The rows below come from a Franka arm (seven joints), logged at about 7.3 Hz.
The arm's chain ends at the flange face. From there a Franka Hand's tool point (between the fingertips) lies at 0.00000 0.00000 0.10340 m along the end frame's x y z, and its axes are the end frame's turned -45 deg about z.
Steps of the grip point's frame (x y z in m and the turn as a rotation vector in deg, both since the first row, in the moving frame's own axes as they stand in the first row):
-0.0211 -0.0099 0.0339 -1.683 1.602 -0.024
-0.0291 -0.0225 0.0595 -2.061 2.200 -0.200
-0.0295 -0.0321 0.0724 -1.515 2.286 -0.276
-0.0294 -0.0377 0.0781 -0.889 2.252 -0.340
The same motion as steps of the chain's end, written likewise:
-0.0261 0.0078 0.0340 -0.057 2.323 -0.024
-0.0419 0.0049 0.0596 0.098 3.013 -0.200
-0.0484 -0.0008 0.0725 0.545 2.688 -0.276
-0.0514 -0.0041 0.0782 0.964 2.221 -0.340

